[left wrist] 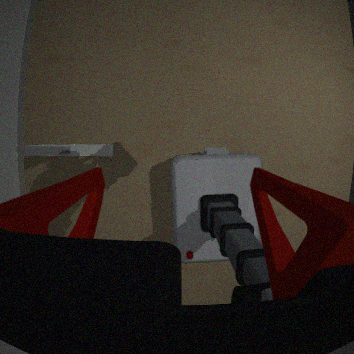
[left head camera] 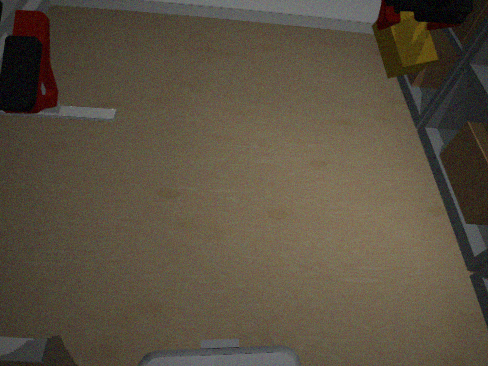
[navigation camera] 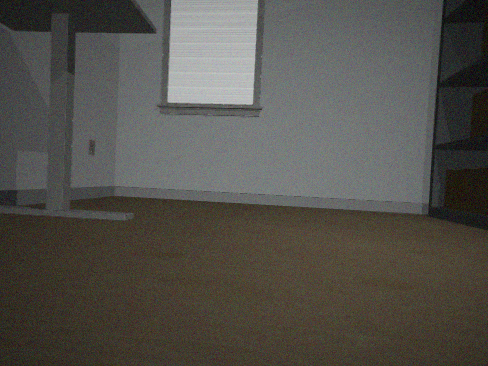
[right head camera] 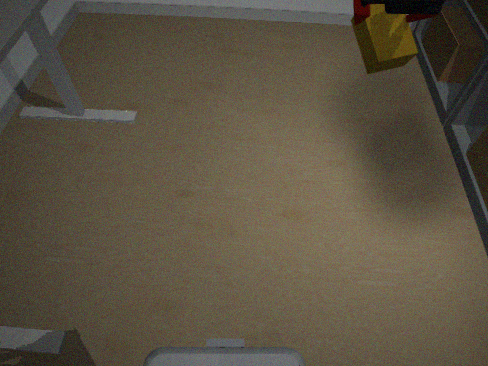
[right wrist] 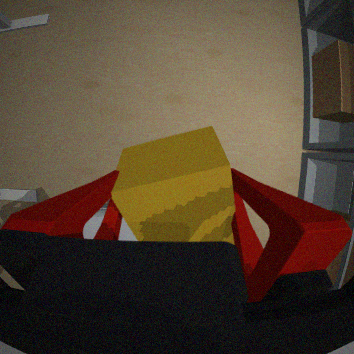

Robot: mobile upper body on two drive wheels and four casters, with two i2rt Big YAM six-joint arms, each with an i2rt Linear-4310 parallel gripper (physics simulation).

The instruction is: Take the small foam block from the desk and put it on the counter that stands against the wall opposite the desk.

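Places are measured from the left arm's base along level axes (x left, y back, z up), in centimetres.
Pixels of known places: left gripper, between the fingertips: (left wrist: 177, 175); right gripper, between the fingertips: (left head camera: 398, 27) (right head camera: 377, 20) (right wrist: 175, 176).
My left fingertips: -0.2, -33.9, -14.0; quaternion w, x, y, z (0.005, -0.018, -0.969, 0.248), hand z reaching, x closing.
Behind a point stands the place of what it marks, as x, y, z.
The small yellow foam block (left head camera: 405, 46) @[-46.7, -55.0, -20.8] (right head camera: 385, 41) @[-47.2, -54.9, -20.9] (right wrist: 175, 175) @[-47.1, -60.6, -17.7] is held between the red fingers of my right gripper (right wrist: 175, 176) @[-47.3, -60.2, -20.8], above the floor. In the left and right head camera views it shows at the upper right, slightly tilted. My left gripper (left wrist: 177, 175) @[-0.2, -33.9, -14.0] is open, with its fingers wide apart and no object between them. A flat top (navigation camera: 85, 20) @[60.9, -165.8, -48.5] on a grey upright leg (navigation camera: 58, 115) @[68.9, -160.8, -94.6] shows at the upper left of the navigation camera view. I cannot tell whether it is the desk or the counter. What lies on it is hidden.
A grey shelf unit (left head camera: 446, 195) @[-145.6, -105.3, -137.3] (right wrist: 305, 90) @[-145.1, -105.5, -138.3] with brown boxes (left head camera: 470, 172) @[-147.2, -106.1, -117.8] (right wrist: 332, 82) @[-147.1, -104.3, -113.0] stands along the right. A wall (navigation camera: 345, 100) @[-95.6, -268.6, -50.4] with a window (navigation camera: 212, 52) @[18.5, -276.4, -11.4] is ahead. The leg's flat foot (left head camera: 87, 113) (right head camera: 107, 115) (navigation camera: 100, 215) @[46.1, -157.9, -139.2] rests on the floor at the left.
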